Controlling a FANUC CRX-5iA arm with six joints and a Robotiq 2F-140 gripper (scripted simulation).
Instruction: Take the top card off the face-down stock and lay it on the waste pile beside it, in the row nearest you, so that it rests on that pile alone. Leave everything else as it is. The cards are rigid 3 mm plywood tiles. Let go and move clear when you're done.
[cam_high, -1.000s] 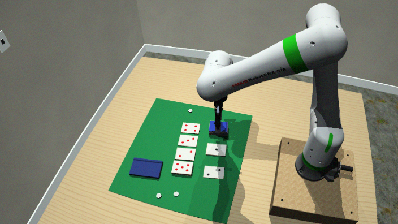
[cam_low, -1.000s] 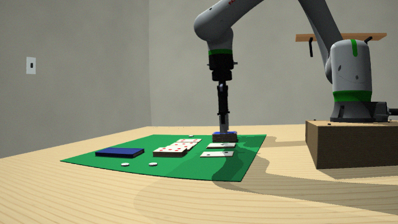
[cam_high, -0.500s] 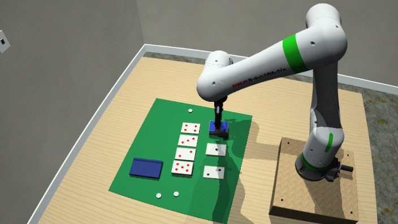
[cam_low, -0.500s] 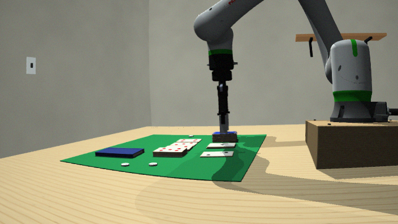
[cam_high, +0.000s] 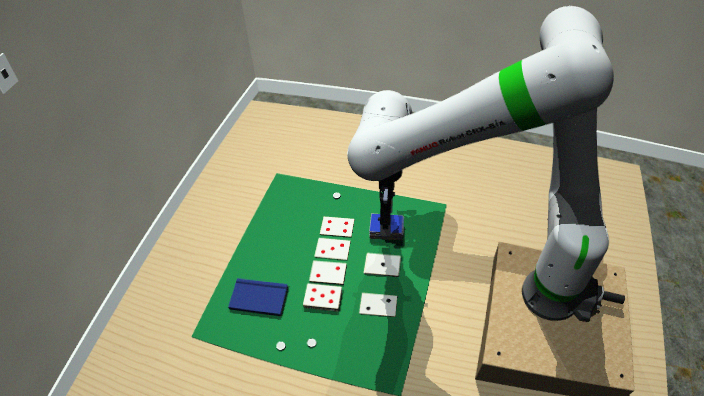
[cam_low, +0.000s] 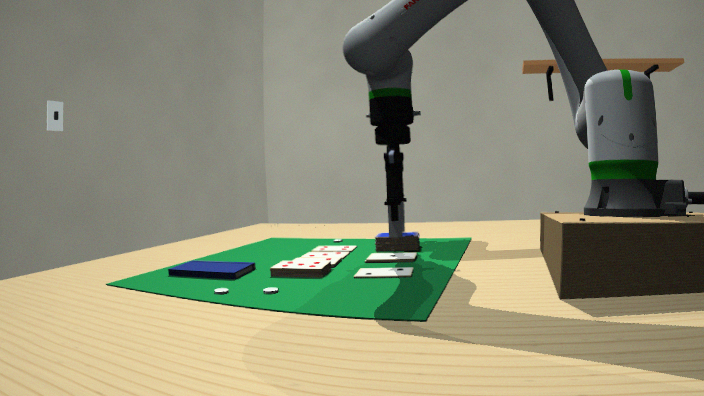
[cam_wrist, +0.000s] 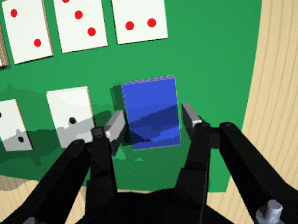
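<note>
My hand is 30 mm above the card. Also, from my hand: green mat: 110 mm ahead, 170 mm to the left, 70 mm below.
</note>
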